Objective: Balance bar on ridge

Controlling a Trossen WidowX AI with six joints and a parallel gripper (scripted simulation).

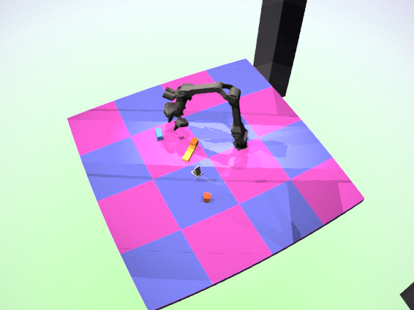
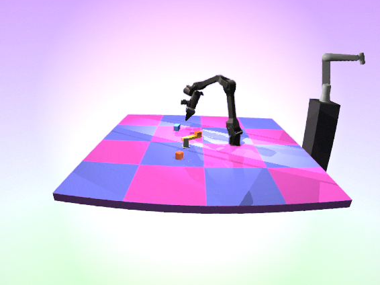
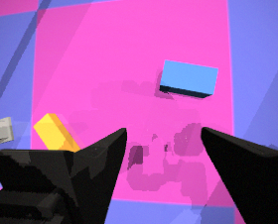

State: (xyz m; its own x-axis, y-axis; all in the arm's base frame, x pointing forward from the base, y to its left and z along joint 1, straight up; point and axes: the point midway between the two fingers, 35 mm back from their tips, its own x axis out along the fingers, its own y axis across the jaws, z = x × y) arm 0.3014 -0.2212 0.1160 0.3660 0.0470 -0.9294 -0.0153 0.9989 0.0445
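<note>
My gripper tip is now 12 cm to the right of the orange bar, 7 cm past it and 7 cm above it. From my gripper tip the other things lie so: blue block 7 cm below, 6 cm ahead, 4 cm to the right; orange cube 45 cm to the left, 7 cm below, 2 cm ahead.
</note>
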